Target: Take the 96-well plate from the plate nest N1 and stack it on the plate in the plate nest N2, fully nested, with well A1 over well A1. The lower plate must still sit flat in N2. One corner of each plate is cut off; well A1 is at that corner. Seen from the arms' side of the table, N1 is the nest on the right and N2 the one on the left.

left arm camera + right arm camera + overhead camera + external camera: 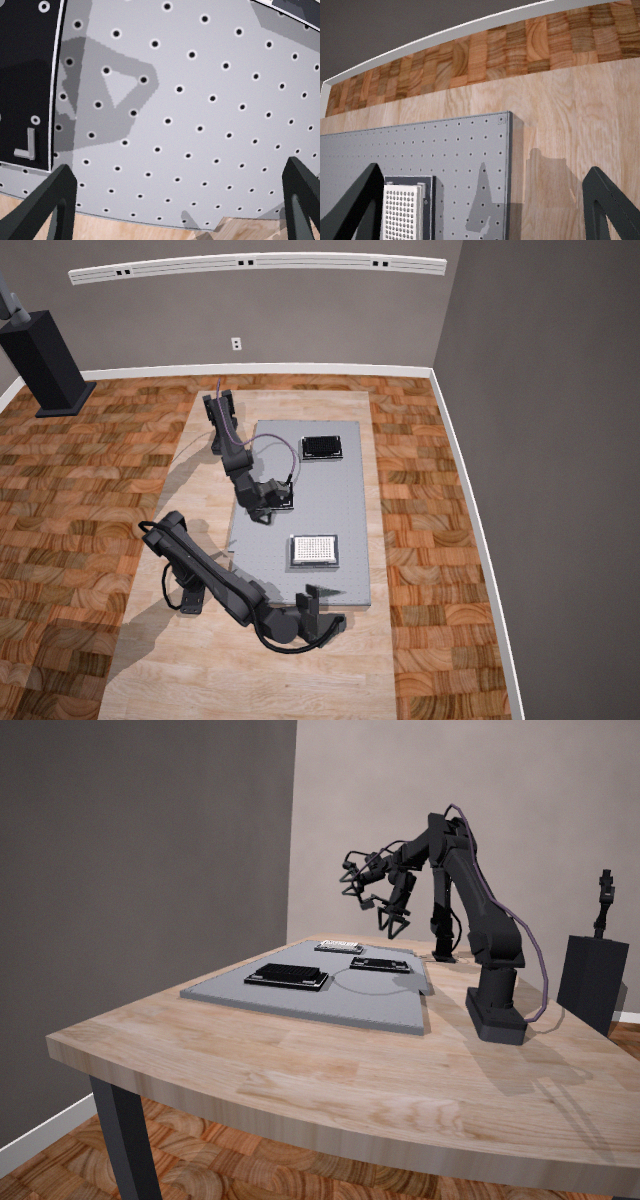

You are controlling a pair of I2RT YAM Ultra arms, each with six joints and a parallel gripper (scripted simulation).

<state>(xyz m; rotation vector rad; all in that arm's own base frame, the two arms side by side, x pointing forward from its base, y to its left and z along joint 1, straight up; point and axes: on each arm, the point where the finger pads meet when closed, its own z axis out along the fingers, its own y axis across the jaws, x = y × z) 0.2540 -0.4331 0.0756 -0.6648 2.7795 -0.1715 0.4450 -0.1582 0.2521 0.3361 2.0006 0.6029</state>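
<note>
Now: right hand 60 mm past the white 96-well plate, 280 mm to the right of it and 220 mm above it. Also, from my right hand: grey plate nest 60 mm behind, 280 mm to the left, 230 mm below; black 96-well plate 30 mm behind, 760 mm to the left, 220 mm below; black plate nest 210 mm behind, 510 mm to the left, 230 mm below.
</note>
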